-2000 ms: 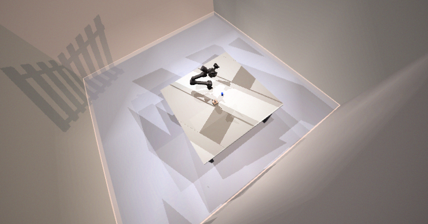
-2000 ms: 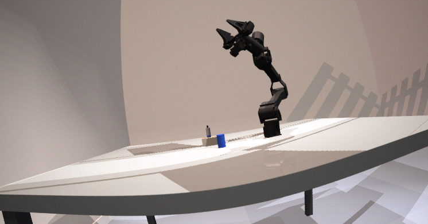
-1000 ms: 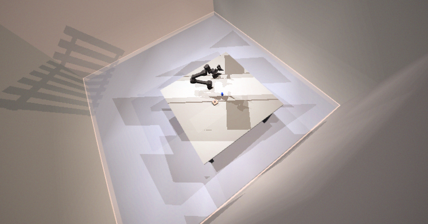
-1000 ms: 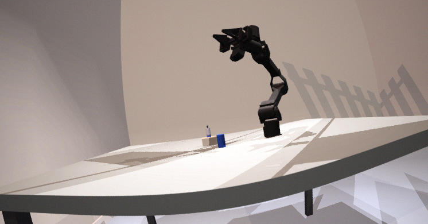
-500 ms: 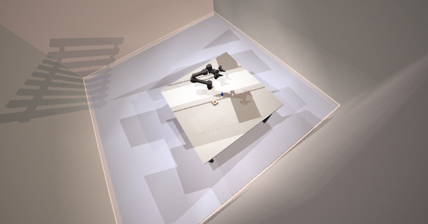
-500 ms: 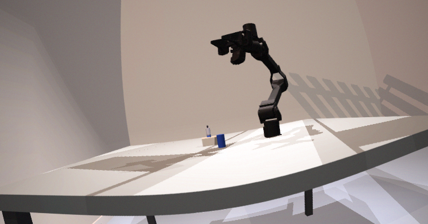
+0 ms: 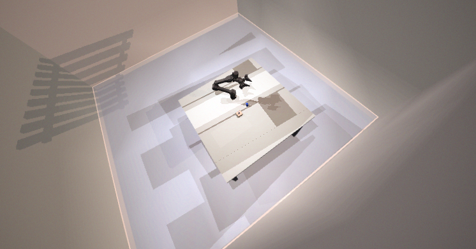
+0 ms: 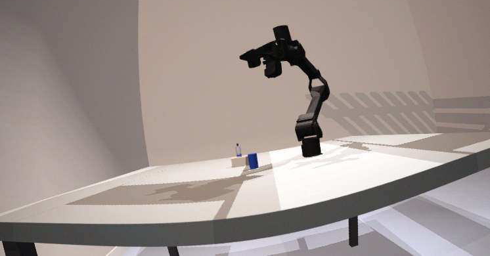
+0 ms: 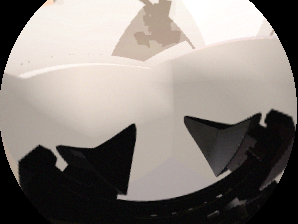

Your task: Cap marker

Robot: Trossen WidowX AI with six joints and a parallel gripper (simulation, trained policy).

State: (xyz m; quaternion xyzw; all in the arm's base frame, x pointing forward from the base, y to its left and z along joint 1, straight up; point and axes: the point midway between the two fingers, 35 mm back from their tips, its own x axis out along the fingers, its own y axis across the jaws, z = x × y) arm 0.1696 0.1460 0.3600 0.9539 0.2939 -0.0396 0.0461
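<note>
The blue cap is 2 cm ahead of my gripper tip, 9 cm to the right of it and 33 cm below it. Also, from my gripper tip: tan holder block 7 cm ahead, 25 cm to the right, 34 cm below.
</note>
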